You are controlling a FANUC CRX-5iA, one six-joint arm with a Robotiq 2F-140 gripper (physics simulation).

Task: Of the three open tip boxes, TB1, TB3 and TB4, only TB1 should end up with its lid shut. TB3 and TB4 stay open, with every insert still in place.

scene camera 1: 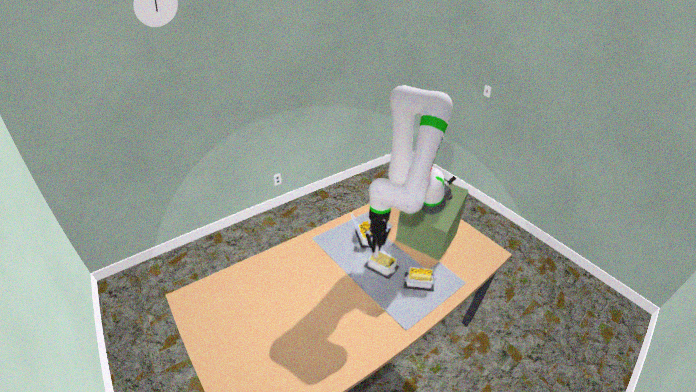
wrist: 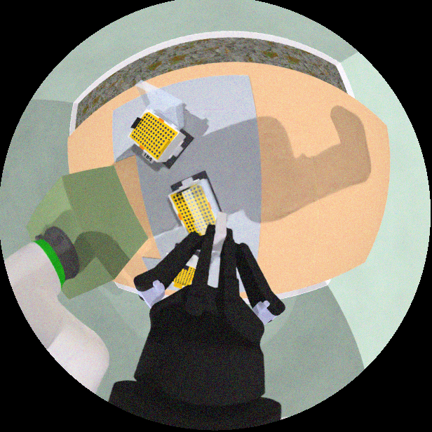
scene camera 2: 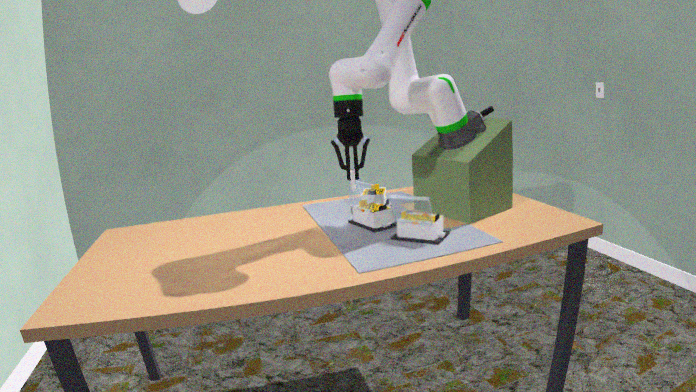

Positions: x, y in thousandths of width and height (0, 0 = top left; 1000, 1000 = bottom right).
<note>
I see my gripper (scene camera 2: 508, 486), a grey-blue mat (wrist: 508, 260) and a tip box (wrist: 422, 321).
My gripper is seen too in the wrist view (wrist: 508, 508).
</note>
